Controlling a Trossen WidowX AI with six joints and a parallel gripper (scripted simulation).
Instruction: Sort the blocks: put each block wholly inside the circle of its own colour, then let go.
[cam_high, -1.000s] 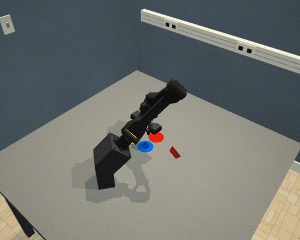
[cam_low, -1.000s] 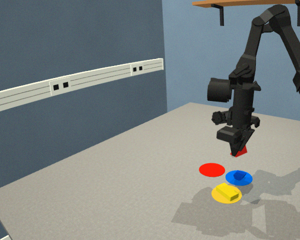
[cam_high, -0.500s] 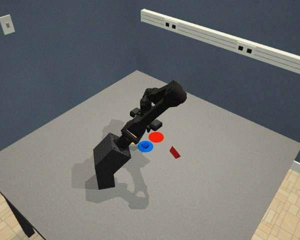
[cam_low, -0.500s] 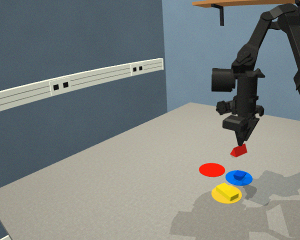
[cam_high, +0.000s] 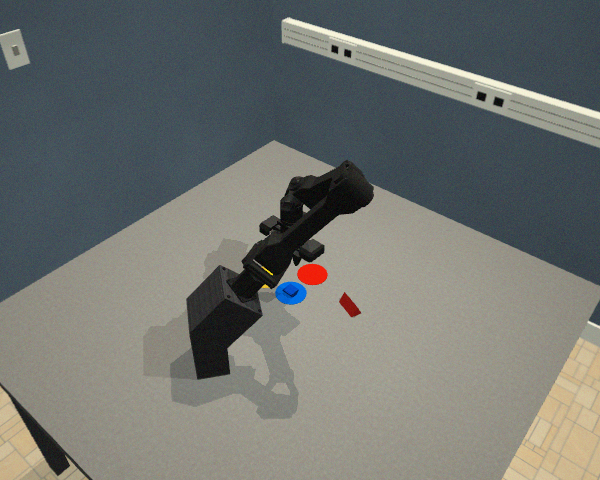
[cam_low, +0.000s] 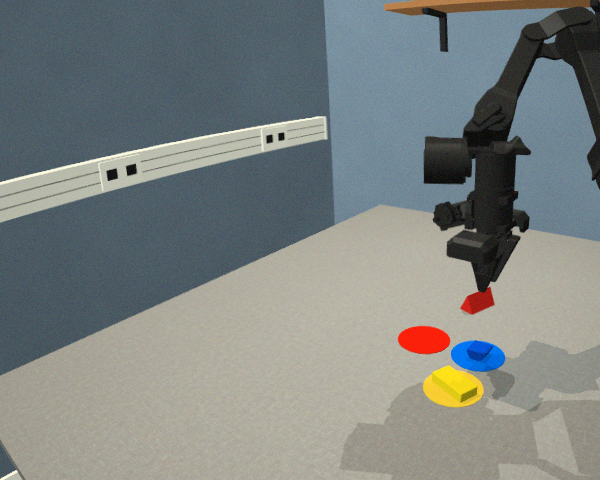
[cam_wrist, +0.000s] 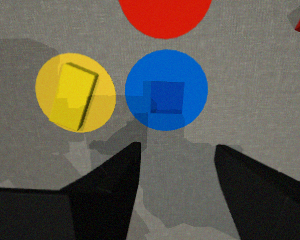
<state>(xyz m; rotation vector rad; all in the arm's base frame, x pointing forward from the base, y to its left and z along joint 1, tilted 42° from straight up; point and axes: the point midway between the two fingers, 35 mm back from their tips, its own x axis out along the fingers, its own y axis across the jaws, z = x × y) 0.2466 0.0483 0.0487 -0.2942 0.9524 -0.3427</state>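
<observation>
Right now the red block is 17 cm to the right of my hand, 15 cm below it and 4 cm ahead of it. From my hand the other things lie so: yellow block 15 cm below, 10 cm to the left, 1 cm ahead; then blue block 15 cm below; then blue circle 16 cm below.
</observation>
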